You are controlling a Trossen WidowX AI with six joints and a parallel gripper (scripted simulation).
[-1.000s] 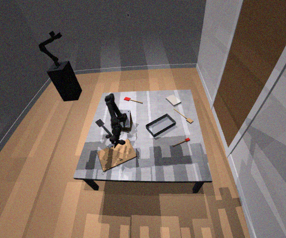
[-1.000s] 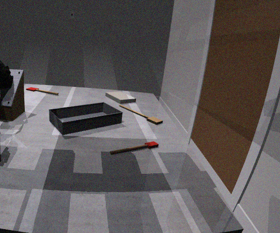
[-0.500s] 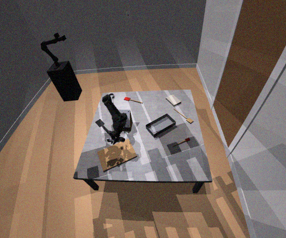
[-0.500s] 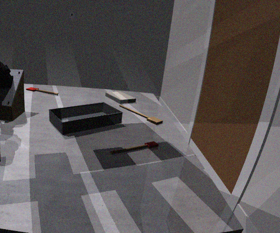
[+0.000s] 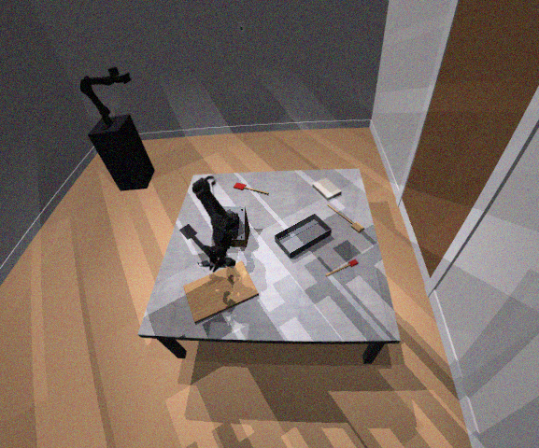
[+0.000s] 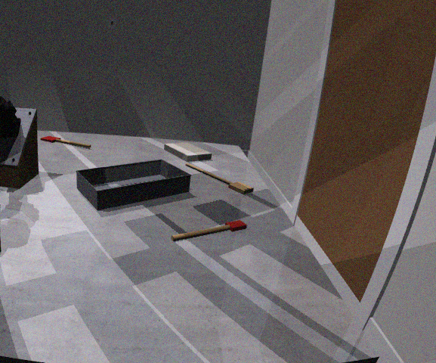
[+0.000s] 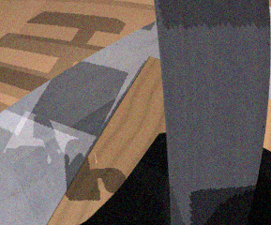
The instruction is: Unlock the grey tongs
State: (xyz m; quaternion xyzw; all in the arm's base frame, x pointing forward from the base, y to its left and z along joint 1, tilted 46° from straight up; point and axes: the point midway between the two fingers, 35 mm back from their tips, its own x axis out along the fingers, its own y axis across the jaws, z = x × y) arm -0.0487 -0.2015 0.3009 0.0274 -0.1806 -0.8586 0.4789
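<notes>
Now: the wooden board 190 mm below my gripper tip. The rest, counted from my gripper tip: roasting tin 480 mm ahead, 330 mm to the left, 170 mm below; dark flat tool 210 mm behind, 390 mm to the left, 190 mm below; grey block 680 mm ahead, 760 mm to the left, 180 mm below.
</notes>
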